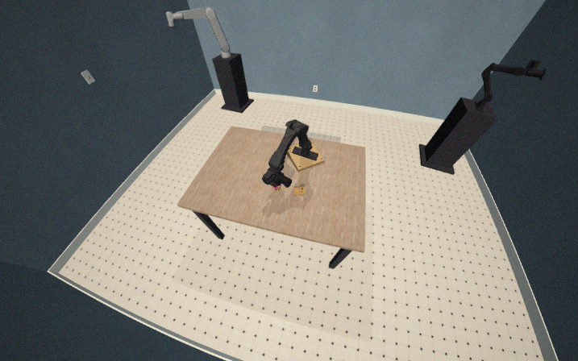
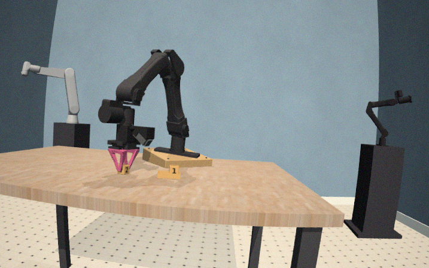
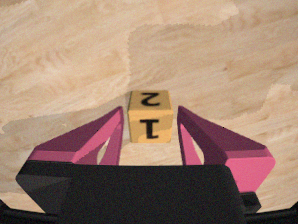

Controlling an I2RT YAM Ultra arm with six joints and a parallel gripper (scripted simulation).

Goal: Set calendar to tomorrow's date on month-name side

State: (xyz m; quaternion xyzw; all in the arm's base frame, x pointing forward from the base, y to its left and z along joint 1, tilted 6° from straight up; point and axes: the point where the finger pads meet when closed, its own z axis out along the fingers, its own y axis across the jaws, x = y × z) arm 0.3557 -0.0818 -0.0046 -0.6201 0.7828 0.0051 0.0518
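Now: hand right at the digit cube. The rest, counted from my hand: tan tray: 15 cm to the left, 3 cm behind, 1 cm below.
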